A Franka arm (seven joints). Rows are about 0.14 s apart.
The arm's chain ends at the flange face. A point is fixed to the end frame.
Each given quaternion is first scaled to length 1.
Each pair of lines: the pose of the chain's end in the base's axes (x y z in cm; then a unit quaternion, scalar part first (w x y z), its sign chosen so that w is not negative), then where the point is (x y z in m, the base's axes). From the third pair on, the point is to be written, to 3 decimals.
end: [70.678 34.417 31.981 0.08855 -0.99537 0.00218 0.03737]
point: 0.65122 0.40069 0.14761
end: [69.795 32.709 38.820 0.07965 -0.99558 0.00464 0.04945]
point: 0.63829 0.38066 0.21643
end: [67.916 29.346 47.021 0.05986 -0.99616 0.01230 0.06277]
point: 0.615 0.341 0.298
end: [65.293 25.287 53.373 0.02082 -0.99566 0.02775 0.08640]
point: 0.581 0.288 0.362
